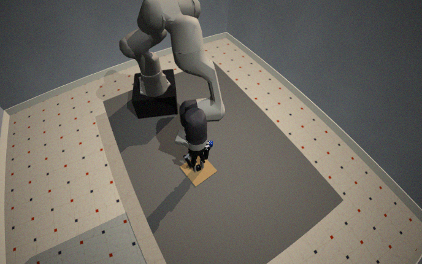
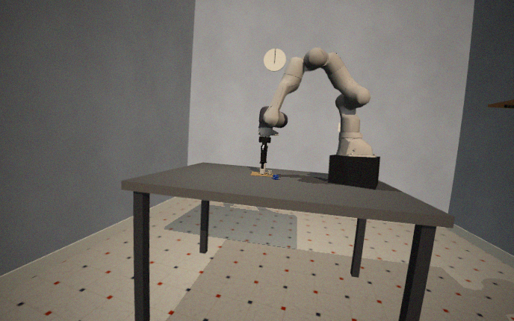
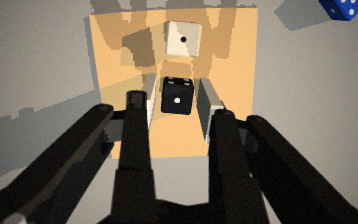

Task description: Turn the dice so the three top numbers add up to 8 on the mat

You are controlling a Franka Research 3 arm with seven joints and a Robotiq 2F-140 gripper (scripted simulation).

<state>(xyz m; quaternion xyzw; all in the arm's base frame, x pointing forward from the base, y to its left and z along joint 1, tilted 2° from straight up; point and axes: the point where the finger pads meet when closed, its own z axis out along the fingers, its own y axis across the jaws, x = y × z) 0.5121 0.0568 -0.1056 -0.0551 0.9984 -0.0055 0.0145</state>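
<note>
The black die lies 2 cm below my hand. Round my hand: blue die 12 cm to the left, 11 cm behind, 3 cm below; white die 5 cm behind, 2 cm below, 1 cm to the right; tan mat 4 cm below.
</note>
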